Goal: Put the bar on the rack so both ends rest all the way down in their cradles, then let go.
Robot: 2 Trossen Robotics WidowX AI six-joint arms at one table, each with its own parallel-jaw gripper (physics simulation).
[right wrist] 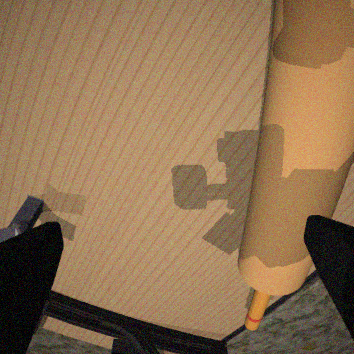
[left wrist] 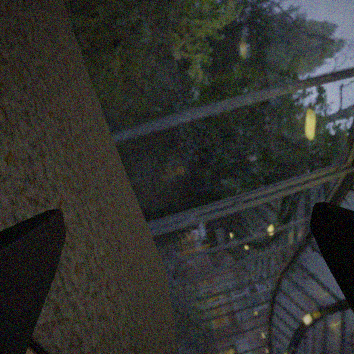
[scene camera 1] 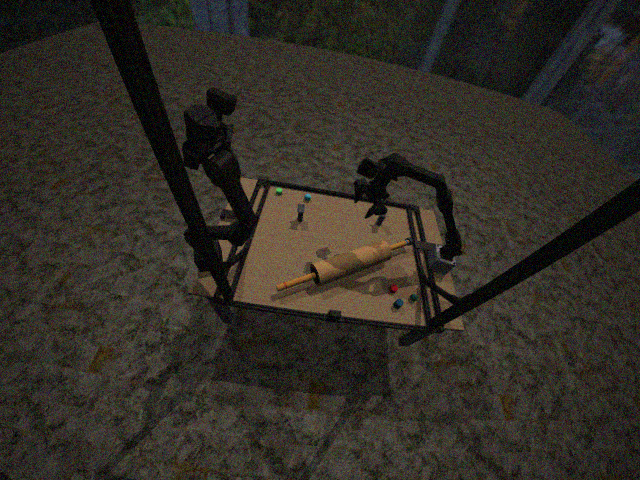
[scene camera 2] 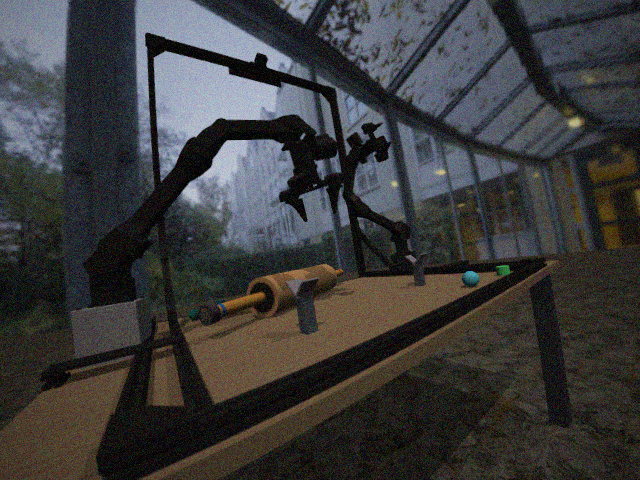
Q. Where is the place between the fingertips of my right gripper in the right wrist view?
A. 185,232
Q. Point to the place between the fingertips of my left gripper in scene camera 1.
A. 233,111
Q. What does the wooden rolling pin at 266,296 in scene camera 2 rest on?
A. The table.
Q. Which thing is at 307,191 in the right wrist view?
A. A wooden rolling pin.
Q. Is my left gripper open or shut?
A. Open.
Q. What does my left gripper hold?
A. Nothing.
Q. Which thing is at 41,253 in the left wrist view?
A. My left gripper.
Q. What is my right gripper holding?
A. Nothing.
